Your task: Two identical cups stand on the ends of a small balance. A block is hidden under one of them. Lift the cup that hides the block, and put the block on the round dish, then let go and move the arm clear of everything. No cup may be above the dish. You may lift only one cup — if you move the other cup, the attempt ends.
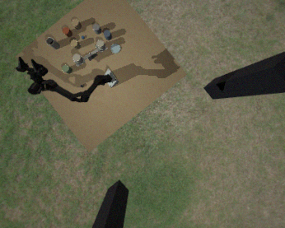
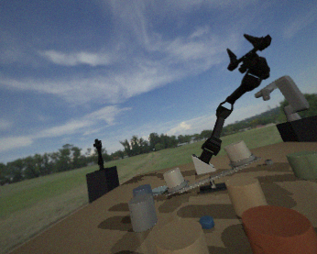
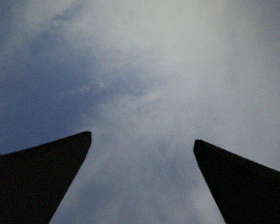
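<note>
My gripper tip is 50 mm short of the grey block, 430 mm to the left of it and 520 mm above it. Round my gripper tip: orange cylinder: 410 mm ahead, 270 mm to the right, 530 mm below; small blue disc: 270 mm ahead, 340 mm to the right, 560 mm below; green cylinder: 80 mm ahead, 530 mm below.
</note>
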